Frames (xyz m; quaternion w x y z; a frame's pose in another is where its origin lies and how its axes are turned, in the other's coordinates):
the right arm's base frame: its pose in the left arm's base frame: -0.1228 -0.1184 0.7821 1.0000 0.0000 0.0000 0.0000
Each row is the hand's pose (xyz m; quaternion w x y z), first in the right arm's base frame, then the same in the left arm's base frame.
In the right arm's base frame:
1: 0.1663 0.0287 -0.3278 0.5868 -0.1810 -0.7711 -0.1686
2: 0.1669 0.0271 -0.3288 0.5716 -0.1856 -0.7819 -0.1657
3: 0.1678 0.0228 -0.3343 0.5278 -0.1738 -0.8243 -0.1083
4: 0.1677 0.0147 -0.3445 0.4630 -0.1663 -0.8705 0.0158
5: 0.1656 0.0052 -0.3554 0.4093 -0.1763 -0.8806 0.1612
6: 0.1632 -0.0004 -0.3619 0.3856 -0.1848 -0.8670 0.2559
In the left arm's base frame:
1: 0.0435 -0.0897 0.4543 0.5868 -0.1810 -0.7711 -0.1686
2: 0.0441 -0.0913 0.4533 0.5716 -0.1856 -0.7819 -0.1657
3: 0.0450 -0.0956 0.4478 0.5278 -0.1738 -0.8243 -0.1083
4: 0.0449 -0.1037 0.4376 0.4630 -0.1663 -0.8705 0.0158
5: 0.0428 -0.1132 0.4267 0.4093 -0.1763 -0.8806 0.1612
6: 0.0404 -0.1188 0.4202 0.3856 -0.1848 -0.8670 0.2559

